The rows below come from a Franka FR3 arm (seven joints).
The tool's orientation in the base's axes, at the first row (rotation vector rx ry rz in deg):
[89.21 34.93 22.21]
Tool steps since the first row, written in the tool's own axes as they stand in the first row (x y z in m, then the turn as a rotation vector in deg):
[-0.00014 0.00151 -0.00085 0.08 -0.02 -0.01]
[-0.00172 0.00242 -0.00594 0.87 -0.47 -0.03]
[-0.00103 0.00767 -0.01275 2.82 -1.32 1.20]
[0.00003 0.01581 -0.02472 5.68 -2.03 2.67]
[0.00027 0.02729 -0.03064 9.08 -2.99 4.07]
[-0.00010 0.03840 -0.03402 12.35 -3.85 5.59]
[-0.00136 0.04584 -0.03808 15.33 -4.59 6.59]
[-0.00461 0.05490 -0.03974 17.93 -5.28 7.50]
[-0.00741 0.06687 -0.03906 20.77 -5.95 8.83]
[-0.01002 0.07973 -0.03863 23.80 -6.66 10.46]
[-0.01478 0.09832 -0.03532 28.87 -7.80 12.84]
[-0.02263 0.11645 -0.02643 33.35 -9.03 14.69]
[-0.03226 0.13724 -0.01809 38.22 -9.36 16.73]
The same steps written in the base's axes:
[-0.00039 0.00060 0.00158 0.06 0.06 -0.03]
[-0.00450 0.00377 0.00311 0.61 0.54 -0.56]
[-0.00718 0.00966 0.00881 2.76 0.70 -1.74]
[-0.01216 0.01992 0.01778 5.80 1.22 -2.90]
[-0.01377 0.02483 0.02963 9.19 2.10 -4.37]
[-0.01443 0.02732 0.04095 12.56 2.82 -5.74]
[-0.01673 0.02984 0.04881 15.41 3.78 -6.90]
[-0.01897 0.02925 0.05830 17.92 4.58 -7.97]
[-0.01907 0.02703 0.07041 20.87 5.19 -9.08]
[-0.01902 0.02513 0.08340 24.13 5.68 -10.28]
[-0.01817 0.01963 0.10206 29.40 6.76 -12.20]
[-0.01658 0.00781 0.12015 33.88 7.93 -14.10]
[-0.01635 -0.00463 0.14112 38.91 9.17 -15.18]

